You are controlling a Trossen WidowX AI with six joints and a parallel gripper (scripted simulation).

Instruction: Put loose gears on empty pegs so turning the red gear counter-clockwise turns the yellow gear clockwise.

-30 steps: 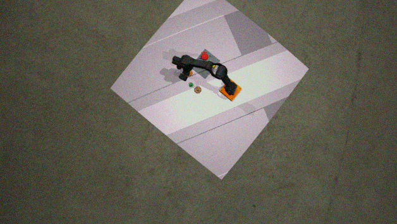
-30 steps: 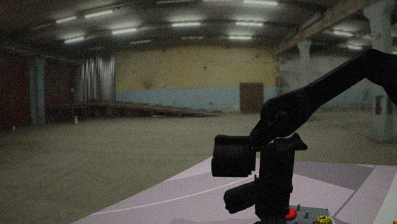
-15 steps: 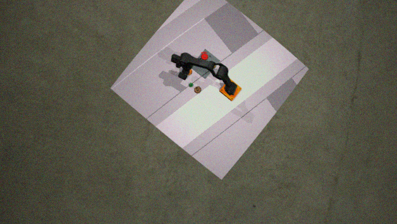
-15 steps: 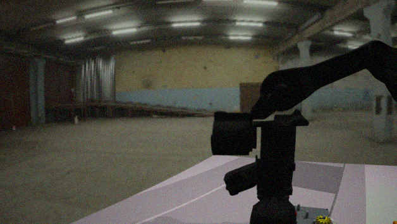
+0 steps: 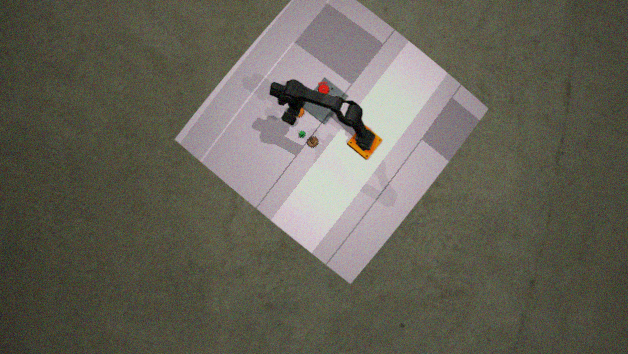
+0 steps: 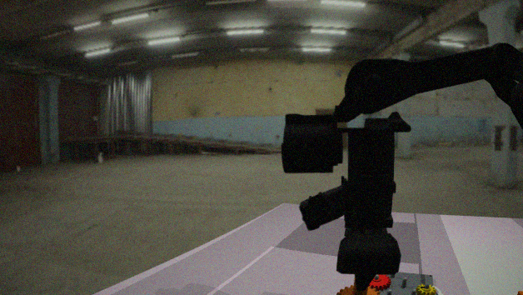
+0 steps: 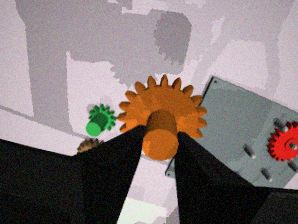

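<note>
Now: gripper tip 11 cm above the small green gear, 8 cm past it and 6 cm to the right of it. From my gripper tip the other things lie so: orange gear (1 cm below); brown gear (15 cm behind, 11 cm below, 5 cm to the left); red gear (20 cm to the right, 11 cm below, 1 cm ahead).
</note>
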